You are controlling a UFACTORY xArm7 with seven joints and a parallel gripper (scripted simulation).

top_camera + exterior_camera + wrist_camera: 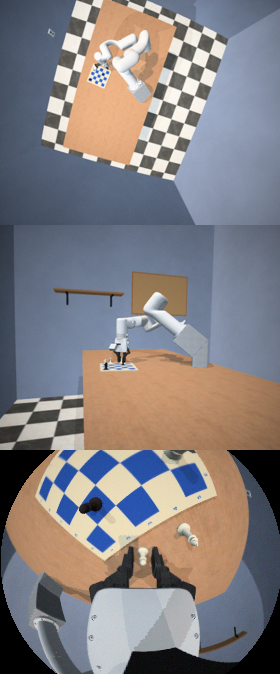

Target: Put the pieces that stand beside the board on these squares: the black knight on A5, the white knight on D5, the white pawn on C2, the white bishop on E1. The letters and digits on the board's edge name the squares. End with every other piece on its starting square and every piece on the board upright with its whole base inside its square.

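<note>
My gripper is now 10 cm short of the chessboard, 10 cm to the right of it and 2 cm above it.
</note>
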